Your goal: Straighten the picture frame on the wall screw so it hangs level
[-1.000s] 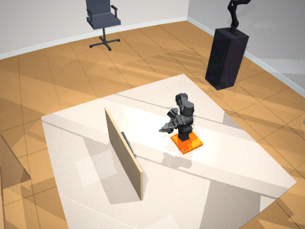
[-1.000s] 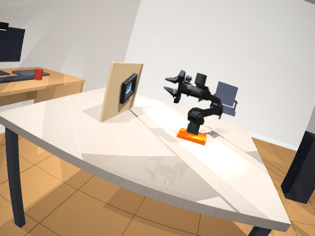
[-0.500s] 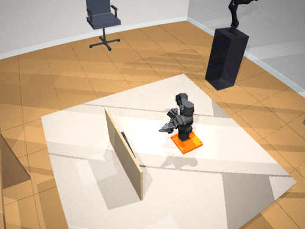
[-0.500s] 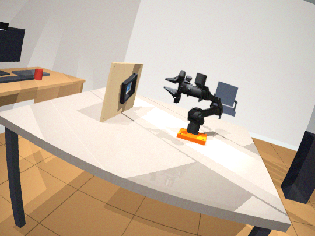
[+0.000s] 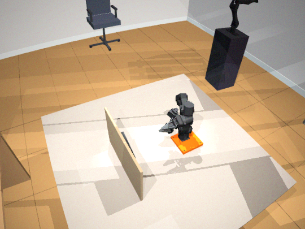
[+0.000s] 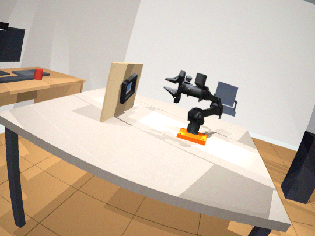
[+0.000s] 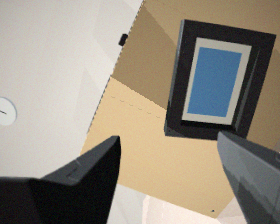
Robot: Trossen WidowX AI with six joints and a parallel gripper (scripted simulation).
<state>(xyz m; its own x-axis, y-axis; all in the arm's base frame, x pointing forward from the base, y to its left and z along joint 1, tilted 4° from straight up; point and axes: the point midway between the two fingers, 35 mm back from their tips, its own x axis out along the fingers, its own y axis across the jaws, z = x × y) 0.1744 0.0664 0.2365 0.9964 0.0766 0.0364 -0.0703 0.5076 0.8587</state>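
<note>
Right now the picture frame is 210 mm ahead of my gripper tip, 10 mm to the right of it and 90 mm below it. The rest, counted from my gripper tip: wall board: 220 mm ahead, 90 mm below.
</note>
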